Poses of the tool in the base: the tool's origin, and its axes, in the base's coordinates. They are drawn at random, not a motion.
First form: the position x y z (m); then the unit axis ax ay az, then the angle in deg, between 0 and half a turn.
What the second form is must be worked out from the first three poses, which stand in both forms.
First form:
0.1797, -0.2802, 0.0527, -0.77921, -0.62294, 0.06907, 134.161
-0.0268, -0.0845, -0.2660, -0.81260, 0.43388, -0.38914, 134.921
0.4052, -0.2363, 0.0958, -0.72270, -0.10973, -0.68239, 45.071
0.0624, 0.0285, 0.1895, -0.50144, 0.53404, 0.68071, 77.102
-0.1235, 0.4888, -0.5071, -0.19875, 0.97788, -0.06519, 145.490
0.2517, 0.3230, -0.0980, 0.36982, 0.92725, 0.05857, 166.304
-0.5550, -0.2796, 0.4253, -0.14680, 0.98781, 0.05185, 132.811
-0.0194, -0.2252, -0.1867, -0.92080, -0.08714, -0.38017, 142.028
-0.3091, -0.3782, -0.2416, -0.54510, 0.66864, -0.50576, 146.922
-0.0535, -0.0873, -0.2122, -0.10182, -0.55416, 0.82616, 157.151
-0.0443, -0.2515, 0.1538, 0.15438, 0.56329, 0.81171, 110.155
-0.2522, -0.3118, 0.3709, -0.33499, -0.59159, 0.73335, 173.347
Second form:
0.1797, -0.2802, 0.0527, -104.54, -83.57, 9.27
-0.0268, -0.0845, -0.2660, -109.64, 58.54, -52.50
0.4052, -0.2363, 0.0958, -32.57, -4.95, -30.76
0.0624, 0.0285, 0.1895, -38.66, 41.18, 52.48
-0.1235, 0.4888, -0.5071, -28.92, 142.27, -9.48
0.2517, 0.3230, -0.0980, 61.50, 154.21, 9.74
-0.5550, -0.2796, 0.4253, -19.50, 131.19, 6.89
-0.0194, -0.2252, -0.1867, -130.78, -12.38, -53.99
-0.3091, -0.3782, -0.2416, -80.09, 98.24, -74.31
-0.0535, -0.0873, -0.2122, -16.00, -87.09, 129.83
-0.0443, -0.2515, 0.1538, 17.01, 62.05, 89.41
-0.2522, -0.3118, 0.3709, -58.07, -102.55, 127.12

